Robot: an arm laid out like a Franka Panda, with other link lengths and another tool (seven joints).
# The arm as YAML. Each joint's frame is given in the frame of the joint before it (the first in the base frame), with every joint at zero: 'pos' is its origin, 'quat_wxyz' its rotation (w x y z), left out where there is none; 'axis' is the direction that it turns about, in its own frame. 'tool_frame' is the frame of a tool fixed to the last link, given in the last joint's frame.
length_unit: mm
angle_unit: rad
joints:
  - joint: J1
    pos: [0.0, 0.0, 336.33]
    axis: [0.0, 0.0, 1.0]
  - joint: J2
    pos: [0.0, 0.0, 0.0]
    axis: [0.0, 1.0, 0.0]
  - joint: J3
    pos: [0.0, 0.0, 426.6]
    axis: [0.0, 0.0, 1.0]
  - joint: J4
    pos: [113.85, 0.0, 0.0]
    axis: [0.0, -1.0, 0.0]
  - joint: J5
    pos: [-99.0, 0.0, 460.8]
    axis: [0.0, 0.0, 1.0]
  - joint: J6
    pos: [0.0, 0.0, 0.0]
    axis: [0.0, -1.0, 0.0]
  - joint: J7
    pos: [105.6, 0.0, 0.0]
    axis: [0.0, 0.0, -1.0]
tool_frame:
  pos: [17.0, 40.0, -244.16]
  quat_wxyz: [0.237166, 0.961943, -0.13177, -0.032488]
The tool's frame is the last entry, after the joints.
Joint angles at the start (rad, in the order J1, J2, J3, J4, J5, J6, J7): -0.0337, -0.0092, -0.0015, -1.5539, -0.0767, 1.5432, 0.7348
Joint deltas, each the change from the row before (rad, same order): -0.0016, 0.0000, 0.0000, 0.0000, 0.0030, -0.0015, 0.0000; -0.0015, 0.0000, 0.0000, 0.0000, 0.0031, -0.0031, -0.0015; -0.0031, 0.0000, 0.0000, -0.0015, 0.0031, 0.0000, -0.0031; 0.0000, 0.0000, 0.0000, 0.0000, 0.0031, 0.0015, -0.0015; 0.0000, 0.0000, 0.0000, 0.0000, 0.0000, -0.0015, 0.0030; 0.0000, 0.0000, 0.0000, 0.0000, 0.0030, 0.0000, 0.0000; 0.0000, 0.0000, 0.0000, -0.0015, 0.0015, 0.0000, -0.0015; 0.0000, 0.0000, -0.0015, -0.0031, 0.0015, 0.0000, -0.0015; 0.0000, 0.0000, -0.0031, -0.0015, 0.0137, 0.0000, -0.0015; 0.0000, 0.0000, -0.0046, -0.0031, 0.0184, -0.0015, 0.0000; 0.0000, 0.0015, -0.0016, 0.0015, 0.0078, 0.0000, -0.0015
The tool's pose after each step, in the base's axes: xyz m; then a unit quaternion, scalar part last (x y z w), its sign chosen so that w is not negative. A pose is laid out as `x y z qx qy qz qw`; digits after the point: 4 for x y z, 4 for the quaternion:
0.7118 -0.0263 0.6297 0.8326 -0.4884 -0.1041 0.2395
0.7110 -0.0265 0.6292 0.8328 -0.4879 -0.1062 0.2389
0.7107 -0.0278 0.6283 0.8331 -0.4875 -0.1076 0.2380
0.7111 -0.0270 0.6285 0.8340 -0.4868 -0.1075 0.2365
0.7108 -0.0271 0.6283 0.8332 -0.4880 -0.1084 0.2366
0.7108 -0.0263 0.6283 0.8335 -0.4878 -0.1091 0.2353
0.7106 -0.0259 0.6274 0.8340 -0.4869 -0.1099 0.2351
0.7101 -0.0265 0.6256 0.8340 -0.4864 -0.1116 0.2352
0.7099 -0.0252 0.6248 0.8353 -0.4861 -0.1156 0.2296
0.7092 -0.0239 0.6229 0.8361 -0.4864 -0.1221 0.2224
0.7099 -0.0231 0.6228 0.8370 -0.4859 -0.1239 0.2191

